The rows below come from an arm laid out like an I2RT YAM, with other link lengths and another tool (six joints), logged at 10 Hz.
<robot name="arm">
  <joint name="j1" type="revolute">
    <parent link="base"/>
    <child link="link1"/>
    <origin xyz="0 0 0.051"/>
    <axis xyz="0 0 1"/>
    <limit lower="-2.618" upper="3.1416"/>
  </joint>
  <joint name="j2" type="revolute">
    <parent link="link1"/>
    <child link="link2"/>
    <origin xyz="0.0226 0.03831 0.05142"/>
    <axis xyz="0 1 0"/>
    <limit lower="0" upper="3.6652"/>
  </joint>
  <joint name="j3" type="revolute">
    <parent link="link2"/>
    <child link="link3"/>
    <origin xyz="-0.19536 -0.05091 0"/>
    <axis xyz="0 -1 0"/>
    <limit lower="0" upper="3.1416"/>
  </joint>
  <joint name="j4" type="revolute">
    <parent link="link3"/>
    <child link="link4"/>
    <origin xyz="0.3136 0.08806 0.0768"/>
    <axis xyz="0 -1 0"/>
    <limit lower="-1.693" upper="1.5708"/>
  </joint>
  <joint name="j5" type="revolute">
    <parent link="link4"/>
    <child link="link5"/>
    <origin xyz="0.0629 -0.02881 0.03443"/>
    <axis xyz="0 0 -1"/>
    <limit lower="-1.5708" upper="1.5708"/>
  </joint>
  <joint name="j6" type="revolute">
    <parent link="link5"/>
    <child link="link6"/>
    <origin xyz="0.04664 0 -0.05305"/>
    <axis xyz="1 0 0"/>
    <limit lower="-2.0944" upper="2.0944"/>
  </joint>
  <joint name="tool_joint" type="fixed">
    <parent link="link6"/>
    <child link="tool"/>
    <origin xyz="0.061 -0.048 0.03" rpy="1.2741 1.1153 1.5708"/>
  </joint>
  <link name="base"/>
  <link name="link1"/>
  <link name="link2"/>
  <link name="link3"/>
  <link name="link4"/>
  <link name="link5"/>
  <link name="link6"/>
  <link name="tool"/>
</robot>
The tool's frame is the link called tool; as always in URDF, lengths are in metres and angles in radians.
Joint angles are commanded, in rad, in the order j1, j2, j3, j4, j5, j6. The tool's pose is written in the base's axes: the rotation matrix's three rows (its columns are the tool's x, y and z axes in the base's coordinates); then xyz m. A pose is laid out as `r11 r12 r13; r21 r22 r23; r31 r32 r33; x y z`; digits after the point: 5 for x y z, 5 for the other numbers.
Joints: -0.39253 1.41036 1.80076 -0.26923 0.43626 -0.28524
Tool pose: 0.23447 0.47815 0.84640; 0.06913 0.86027 -0.50513; -0.96966 0.17695 0.16865; 0.35034 -0.18068 0.52661
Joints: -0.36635 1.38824 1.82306 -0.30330 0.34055 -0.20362
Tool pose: 0.27977 0.34974 0.89410; 0.14427 0.90540 -0.39930; -0.94917 0.24070 0.20284; 0.35030 -0.16427 0.53634
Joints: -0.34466 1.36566 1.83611 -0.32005 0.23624 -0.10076
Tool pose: 0.32199 0.20166 0.92502; 0.24321 0.92664 -0.28667; -0.91497 0.31728 0.24932; 0.35061 -0.14928 0.54370
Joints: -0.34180 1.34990 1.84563 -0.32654 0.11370 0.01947
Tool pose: 0.34156 0.04480 0.93879; 0.36074 0.91611 -0.17496; -0.86787 0.39842 0.29674; 0.35277 -0.14017 0.54772
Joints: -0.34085 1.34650 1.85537 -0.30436 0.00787 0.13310
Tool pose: 0.34881 -0.09900 0.93195; 0.46534 0.88146 -0.08054; -0.81350 0.46177 0.35353; 0.35737 -0.13286 0.55194
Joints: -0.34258 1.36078 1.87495 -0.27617 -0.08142 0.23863
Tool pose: 0.33723 -0.21919 0.91555; 0.55666 0.83072 -0.00616; -0.75921 0.51173 0.40216; 0.36511 -0.12825 0.55495
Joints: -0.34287 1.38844 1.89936 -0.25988 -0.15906 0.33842
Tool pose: 0.29769 -0.31279 0.90197; 0.64135 0.76536 0.05374; -0.70714 0.56248 0.42845; 0.37704 -0.12487 0.55302
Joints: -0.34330 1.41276 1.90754 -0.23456 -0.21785 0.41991
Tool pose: 0.25655 -0.37806 0.88953; 0.70440 0.70331 0.09575; -0.66181 0.60202 0.44674; 0.38949 -0.12311 0.54775
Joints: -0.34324 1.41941 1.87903 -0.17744 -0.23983 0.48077
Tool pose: 0.24569 -0.41864 0.87429; 0.74295 0.66065 0.10755; -0.62262 0.62313 0.47334; 0.39928 -0.12422 0.54020
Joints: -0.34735 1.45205 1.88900 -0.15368 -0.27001 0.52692
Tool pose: 0.21844 -0.44368 0.86916; 0.77354 0.62171 0.12295; -0.59491 0.64547 0.47901; 0.41168 -0.12688 0.53333
